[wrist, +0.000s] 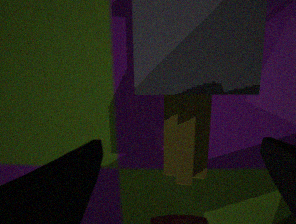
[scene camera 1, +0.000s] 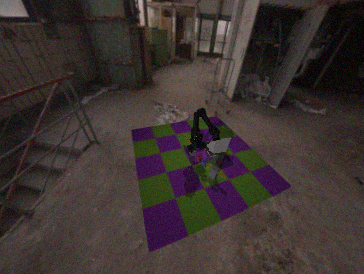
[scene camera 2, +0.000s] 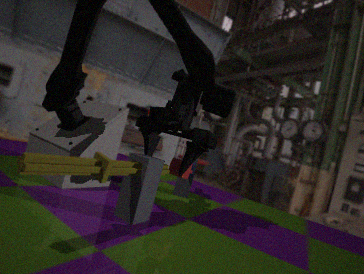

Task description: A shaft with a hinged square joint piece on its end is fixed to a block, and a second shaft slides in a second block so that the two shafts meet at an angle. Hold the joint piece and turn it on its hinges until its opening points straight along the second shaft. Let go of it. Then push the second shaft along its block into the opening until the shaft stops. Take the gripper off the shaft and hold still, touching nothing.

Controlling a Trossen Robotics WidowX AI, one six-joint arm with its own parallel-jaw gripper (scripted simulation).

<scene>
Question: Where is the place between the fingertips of my gripper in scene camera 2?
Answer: At 162,168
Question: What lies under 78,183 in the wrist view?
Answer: My gripper.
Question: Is my gripper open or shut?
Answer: Open.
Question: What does my gripper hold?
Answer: Nothing.
</scene>
